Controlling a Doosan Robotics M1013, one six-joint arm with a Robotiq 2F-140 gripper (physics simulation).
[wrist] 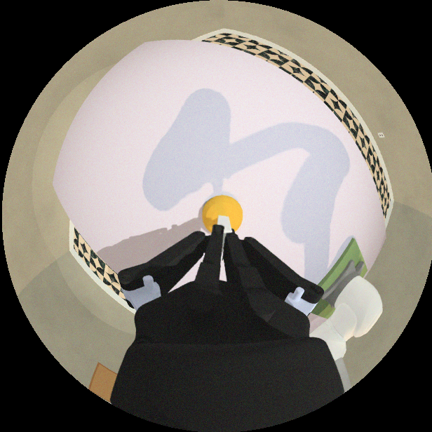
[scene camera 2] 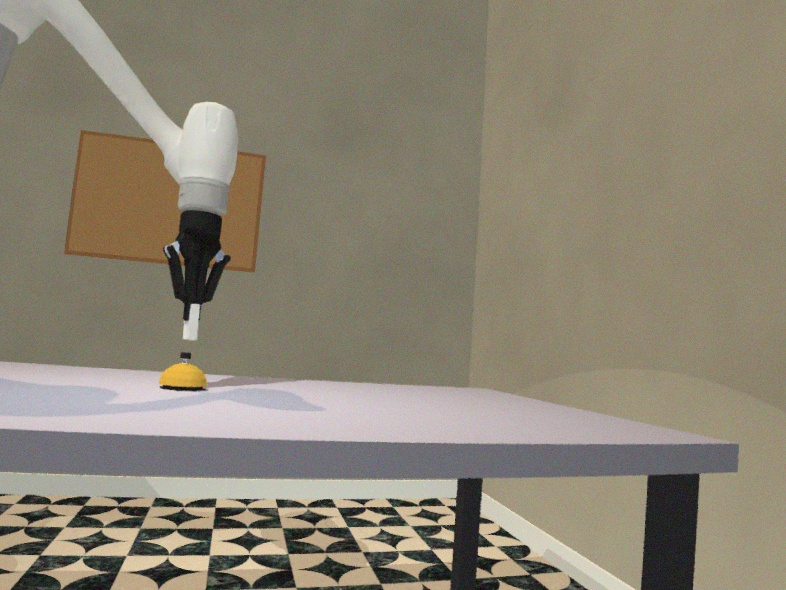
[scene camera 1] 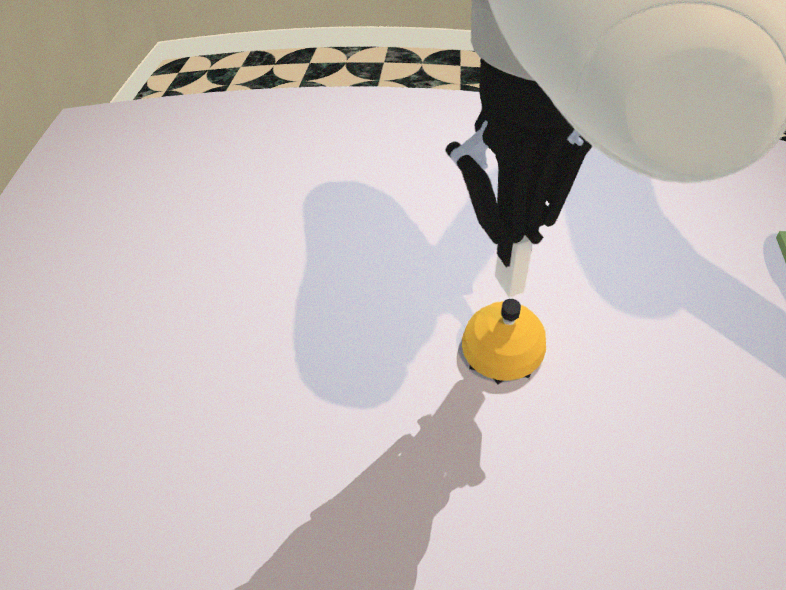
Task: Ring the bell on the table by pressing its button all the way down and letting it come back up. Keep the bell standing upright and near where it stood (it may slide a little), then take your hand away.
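Places are measured from the arm's base along level axes (x back, y right, z up), in millimetres.
Where they show: gripper, fingertip midpoint: [scene camera 2: 189, 339] [scene camera 1: 509, 284].
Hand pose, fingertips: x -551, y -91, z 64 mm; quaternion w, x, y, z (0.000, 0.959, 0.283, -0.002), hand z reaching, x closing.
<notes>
Each offset is from my fingertips to the top centre of the thing. Level surfaces: height alone.
The bell, a yellow dome {dx +5, dy -4, dz -25 mm} [scene camera 1: 504, 346] [scene camera 2: 182, 377] [wrist: 216, 206], stands upright on the pale table {dz -91 mm} [scene camera 1: 158, 285] [scene camera 2: 393, 419] [wrist: 115, 130]. Its black button {dx +5, dy -4, dz -25 mm} [scene camera 1: 510, 309] [scene camera 2: 185, 355] is up on a short light stem, and the button is hidden behind the fingertips in the wrist view. My gripper [scene camera 1: 512, 279] [scene camera 2: 191, 327] [wrist: 221, 224] is shut and empty, its pale fingertips pointing down. The tips are just above the button, with a small gap showing in scene camera 2, and do not touch it.
The white arm [scene camera 1: 685, 95] [scene camera 2: 208, 142] reaches in above the bell. A green object [scene camera 1: 783, 244] [wrist: 352, 255] lies at the table's side, by the arm's base in the wrist view. A brown board [scene camera 2: 120, 196] hangs on the wall behind.
</notes>
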